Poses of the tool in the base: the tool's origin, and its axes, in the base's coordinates. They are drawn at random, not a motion.
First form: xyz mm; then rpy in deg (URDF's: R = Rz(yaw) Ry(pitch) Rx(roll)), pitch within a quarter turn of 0, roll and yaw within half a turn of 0.
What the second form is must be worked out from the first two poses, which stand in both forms.
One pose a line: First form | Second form
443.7, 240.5, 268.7, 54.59, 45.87, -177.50 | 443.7, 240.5, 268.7, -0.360, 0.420, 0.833, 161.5
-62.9, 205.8, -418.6, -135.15, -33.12, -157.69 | -62.9, 205.8, -418.6, 0.283, -0.864, 0.417, 158.4
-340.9, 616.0, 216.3, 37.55, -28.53, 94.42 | -340.9, 616.0, 216.3, 0.464, 0.085, 0.882, 111.2
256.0, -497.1, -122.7, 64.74, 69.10, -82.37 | 256.0, -497.1, -122.7, 0.684, 0.074, -0.726, 142.2
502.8, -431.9, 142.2, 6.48, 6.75, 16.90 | 502.8, -431.9, 142.2, 0.286, 0.403, 0.869, 19.0
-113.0, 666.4, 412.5, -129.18, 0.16, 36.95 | -113.0, 666.4, 412.5, -0.938, -0.313, 0.150, 132.0
